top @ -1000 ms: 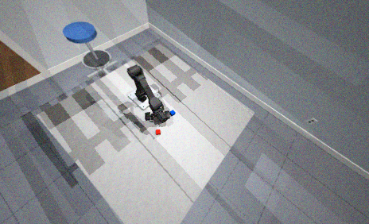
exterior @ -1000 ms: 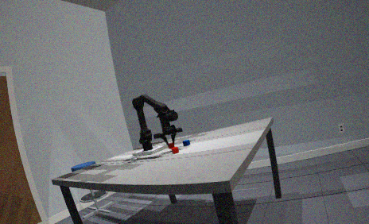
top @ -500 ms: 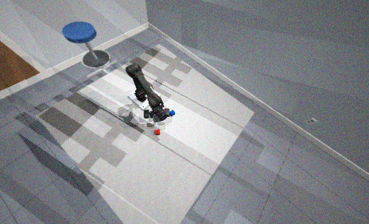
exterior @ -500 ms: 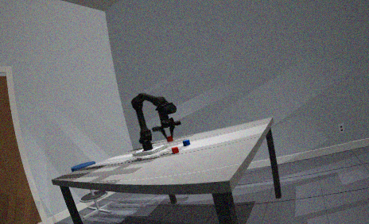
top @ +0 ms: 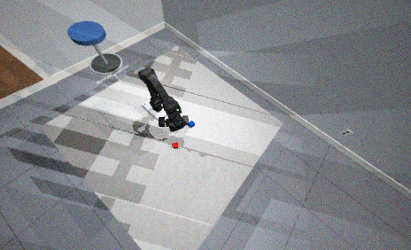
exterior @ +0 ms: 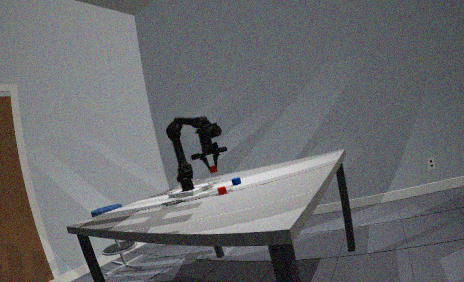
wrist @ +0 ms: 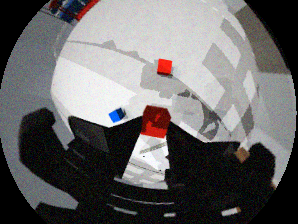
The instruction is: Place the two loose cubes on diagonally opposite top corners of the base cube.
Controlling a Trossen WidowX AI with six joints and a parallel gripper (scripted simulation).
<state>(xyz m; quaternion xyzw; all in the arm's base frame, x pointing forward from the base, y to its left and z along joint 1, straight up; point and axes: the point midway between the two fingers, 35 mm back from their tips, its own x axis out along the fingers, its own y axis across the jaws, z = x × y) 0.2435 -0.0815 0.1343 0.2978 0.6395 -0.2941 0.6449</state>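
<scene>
The blue base cube lies 5 cm ahead of my gripper tip, 13 cm to the left of it and 11 cm below it. Round my gripper tip: red cube (6 cm ahead, 8 cm to the right, 11 cm below).
</scene>
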